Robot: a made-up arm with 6 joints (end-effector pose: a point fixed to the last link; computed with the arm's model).
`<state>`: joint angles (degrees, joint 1 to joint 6).
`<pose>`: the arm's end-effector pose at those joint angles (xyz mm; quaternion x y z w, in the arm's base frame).
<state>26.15 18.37 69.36 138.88 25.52 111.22</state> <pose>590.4 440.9 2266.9 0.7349 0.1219 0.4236 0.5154</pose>
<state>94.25 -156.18 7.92 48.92 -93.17 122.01</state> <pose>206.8 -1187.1 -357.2 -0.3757 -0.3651 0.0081 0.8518</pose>
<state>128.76 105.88 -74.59 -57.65 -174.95 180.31</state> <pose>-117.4 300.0 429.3 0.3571 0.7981 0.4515 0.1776</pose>
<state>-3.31 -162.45 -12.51 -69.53 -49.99 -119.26</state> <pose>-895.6 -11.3 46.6 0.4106 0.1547 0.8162 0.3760</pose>
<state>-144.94 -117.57 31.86 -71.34 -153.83 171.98</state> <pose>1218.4 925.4 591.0 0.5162 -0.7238 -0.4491 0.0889</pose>
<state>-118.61 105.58 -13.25 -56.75 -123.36 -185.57</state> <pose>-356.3 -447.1 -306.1 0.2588 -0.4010 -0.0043 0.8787</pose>
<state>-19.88 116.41 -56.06 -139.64 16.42 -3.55</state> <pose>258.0 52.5 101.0 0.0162 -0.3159 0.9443 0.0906</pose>
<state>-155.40 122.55 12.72 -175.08 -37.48 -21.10</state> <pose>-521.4 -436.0 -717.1 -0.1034 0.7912 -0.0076 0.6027</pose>
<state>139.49 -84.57 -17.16 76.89 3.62 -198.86</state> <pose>760.7 -596.2 1432.7 -0.4818 -0.5847 -0.5646 0.3274</pose>
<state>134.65 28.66 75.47 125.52 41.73 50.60</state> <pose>-728.5 588.7 2178.3 -0.1126 -0.9751 -0.1432 0.1268</pose>
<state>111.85 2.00 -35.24 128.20 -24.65 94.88</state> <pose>-371.0 626.2 1326.3 0.5591 0.6851 0.2056 0.4193</pose>
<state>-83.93 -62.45 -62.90 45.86 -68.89 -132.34</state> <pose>-148.2 208.2 1201.2 0.4259 -0.3679 -0.8238 0.0670</pose>
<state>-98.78 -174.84 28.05 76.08 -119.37 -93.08</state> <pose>67.1 717.9 -972.5 0.1549 -0.9572 0.1731 0.1725</pose>
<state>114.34 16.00 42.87 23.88 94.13 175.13</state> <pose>-236.0 921.0 2027.6 -0.1383 -0.4923 -0.5860 0.6286</pose>
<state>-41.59 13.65 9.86 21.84 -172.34 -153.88</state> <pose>644.1 -795.0 1653.4 -0.0397 -0.0257 0.9427 0.3303</pose>
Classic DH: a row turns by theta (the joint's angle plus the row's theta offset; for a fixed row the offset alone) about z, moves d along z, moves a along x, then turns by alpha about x. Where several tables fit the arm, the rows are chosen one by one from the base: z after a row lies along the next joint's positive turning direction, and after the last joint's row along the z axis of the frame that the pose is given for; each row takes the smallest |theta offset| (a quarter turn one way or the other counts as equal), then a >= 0, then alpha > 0; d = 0 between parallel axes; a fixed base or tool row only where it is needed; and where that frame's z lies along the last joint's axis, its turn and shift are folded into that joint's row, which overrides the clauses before.
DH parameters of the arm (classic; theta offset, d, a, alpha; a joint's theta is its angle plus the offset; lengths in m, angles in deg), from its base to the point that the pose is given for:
joint 1: 0 0.571 0 -90
joint 2: -90 0 1.096 180
joint 3: 0 0 0 -90
joint 4: 0 -0.748 0 90
joint 5: 0 0.18 0 -90
joint 6: 90 0 0 90
tool (fixed): -90 0 0 0

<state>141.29 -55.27 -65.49 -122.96 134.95 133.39</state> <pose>88.1 -196.1 914.1 -0.6015 0.1060 0.0719 0.7885</pose>
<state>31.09 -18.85 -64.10 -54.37 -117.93 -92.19</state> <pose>112.9 -54.4 974.0 -0.1204 -0.8693 0.4768 0.0489</pose>
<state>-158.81 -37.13 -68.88 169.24 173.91 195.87</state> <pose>71.2 -162.0 1079.8 0.9442 0.1149 0.2519 0.1786</pose>
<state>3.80 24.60 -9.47 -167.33 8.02 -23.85</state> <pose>1039.8 245.1 1115.8 -0.9309 0.0186 0.3570 0.0747</pose>
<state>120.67 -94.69 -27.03 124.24 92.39 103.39</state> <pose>395.3 -865.0 1229.8 -0.0808 0.7351 0.6659 0.0984</pose>
